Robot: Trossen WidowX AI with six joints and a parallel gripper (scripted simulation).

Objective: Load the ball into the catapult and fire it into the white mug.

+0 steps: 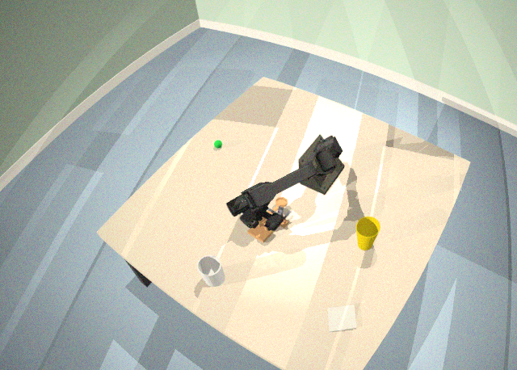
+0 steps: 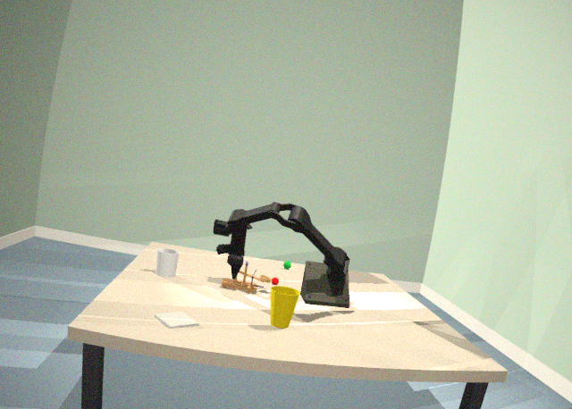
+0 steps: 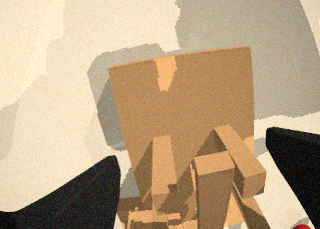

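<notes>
The red ball lies 200 mm behind my gripper tip, 100 mm to the right of it and 30 mm below it. From my gripper tip the other things lie so: white mug: 270 mm ahead, 60 mm to the right, 10 mm below; wooden catapult: 60 mm behind, 30 mm to the left, 10 mm above; yellow cup: 400 mm to the left, 100 mm behind, 10 mm below.
</notes>
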